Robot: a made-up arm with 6 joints.
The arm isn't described. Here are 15 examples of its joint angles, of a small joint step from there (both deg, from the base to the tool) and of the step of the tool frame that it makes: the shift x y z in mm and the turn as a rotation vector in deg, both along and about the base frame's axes.
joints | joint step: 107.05 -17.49 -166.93 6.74 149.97 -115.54 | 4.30 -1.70 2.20 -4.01 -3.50 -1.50
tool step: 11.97 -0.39 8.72 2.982 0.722 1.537
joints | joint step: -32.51 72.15 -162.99 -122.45 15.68 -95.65 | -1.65 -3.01 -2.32 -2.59 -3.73 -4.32
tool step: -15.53 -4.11 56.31 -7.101 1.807 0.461
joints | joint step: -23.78 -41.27 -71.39 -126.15 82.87 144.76 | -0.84 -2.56 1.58 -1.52 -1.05 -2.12
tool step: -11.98 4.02 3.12 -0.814 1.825 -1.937
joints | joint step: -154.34 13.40 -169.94 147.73 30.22 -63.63 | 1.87 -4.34 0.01 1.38 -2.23 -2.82
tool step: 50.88 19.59 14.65 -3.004 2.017 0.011
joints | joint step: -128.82 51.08 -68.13 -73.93 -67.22 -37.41 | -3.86 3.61 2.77 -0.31 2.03 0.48
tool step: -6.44 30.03 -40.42 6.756 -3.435 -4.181
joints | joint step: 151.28 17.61 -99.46 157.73 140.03 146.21 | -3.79 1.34 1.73 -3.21 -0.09 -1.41
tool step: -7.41 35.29 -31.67 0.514 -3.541 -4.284
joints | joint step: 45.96 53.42 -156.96 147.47 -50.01 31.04 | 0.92 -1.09 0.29 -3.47 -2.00 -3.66
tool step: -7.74 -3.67 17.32 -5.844 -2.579 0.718
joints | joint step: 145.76 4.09 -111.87 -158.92 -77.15 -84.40 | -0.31 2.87 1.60 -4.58 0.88 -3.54
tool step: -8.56 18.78 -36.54 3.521 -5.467 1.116
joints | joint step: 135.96 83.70 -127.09 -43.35 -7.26 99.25 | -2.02 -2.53 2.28 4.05 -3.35 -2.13
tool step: 13.24 27.40 27.62 0.160 4.064 -2.077
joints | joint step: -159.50 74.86 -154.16 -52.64 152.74 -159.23 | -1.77 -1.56 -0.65 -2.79 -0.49 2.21
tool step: -7.46 19.10 28.15 3.329 4.714 -1.177
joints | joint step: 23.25 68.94 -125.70 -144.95 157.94 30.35 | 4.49 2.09 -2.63 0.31 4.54 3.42
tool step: -25.84 40.65 -1.72 -0.908 -5.881 4.668
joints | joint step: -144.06 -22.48 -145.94 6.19 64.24 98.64 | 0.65 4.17 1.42 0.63 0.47 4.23
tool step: -61.23 -43.63 -8.93 0.423 -7.734 2.097
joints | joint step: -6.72 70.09 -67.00 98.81 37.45 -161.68 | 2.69 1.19 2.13 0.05 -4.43 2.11
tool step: -38.03 -0.10 -0.80 -3.817 5.584 1.266
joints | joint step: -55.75 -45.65 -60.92 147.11 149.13 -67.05 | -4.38 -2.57 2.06 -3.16 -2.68 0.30
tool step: 2.01 -7.47 -3.57 -0.004 3.381 -6.693
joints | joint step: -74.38 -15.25 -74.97 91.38 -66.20 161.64 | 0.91 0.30 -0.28 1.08 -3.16 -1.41
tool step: 7.44 9.64 -2.50 1.529 -0.140 -2.202
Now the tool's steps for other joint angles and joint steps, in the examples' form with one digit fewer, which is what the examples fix.
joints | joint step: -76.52 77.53 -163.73 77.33 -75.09 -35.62 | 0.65 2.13 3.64 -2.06 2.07 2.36
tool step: 10.3 -13.1 -40.8 3.67 2.04 3.35
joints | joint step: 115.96 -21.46 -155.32 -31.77 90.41 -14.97 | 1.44 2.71 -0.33 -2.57 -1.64 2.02
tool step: -10.1 25.9 3.3 -0.18 0.58 -1.17
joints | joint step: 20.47 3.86 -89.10 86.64 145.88 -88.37 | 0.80 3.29 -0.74 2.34 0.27 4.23
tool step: 7.2 8.5 -11.4 -2.82 4.19 1.10
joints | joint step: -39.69 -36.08 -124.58 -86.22 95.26 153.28 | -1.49 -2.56 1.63 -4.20 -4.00 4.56
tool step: -14.9 28.2 8.8 -7.51 -0.96 -4.45
